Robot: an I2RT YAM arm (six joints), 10 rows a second.
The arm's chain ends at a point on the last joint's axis. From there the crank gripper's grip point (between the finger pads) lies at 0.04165 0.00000 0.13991 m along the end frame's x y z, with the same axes.
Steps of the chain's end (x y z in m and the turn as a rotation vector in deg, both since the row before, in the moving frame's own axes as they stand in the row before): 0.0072, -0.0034, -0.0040, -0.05, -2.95, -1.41; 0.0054, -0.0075, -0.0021, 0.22, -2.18, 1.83; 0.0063, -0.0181, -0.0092, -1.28, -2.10, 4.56; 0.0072, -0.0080, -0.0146, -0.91, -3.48, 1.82; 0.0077, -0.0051, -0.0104, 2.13, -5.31, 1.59; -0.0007, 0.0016, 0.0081, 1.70, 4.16, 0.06; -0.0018, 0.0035, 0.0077, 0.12, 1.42, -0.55
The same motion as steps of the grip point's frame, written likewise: -0.0001, -0.0042, -0.0020, -0.05, -2.95, -1.41; 0.0000, -0.0068, -0.0006, 0.22, -2.18, 1.83; 0.0009, -0.0119, -0.0078, -1.28, -2.10, 4.56; -0.0014, -0.0046, -0.0124, -0.91, -3.48, 1.82; -0.0054, -0.0094, -0.0072, 2.13, -5.31, 1.59; 0.0093, -0.0025, 0.0046, 1.70, 4.16, 0.06; 0.0017, 0.0028, 0.0066, 0.12, 1.42, -0.55
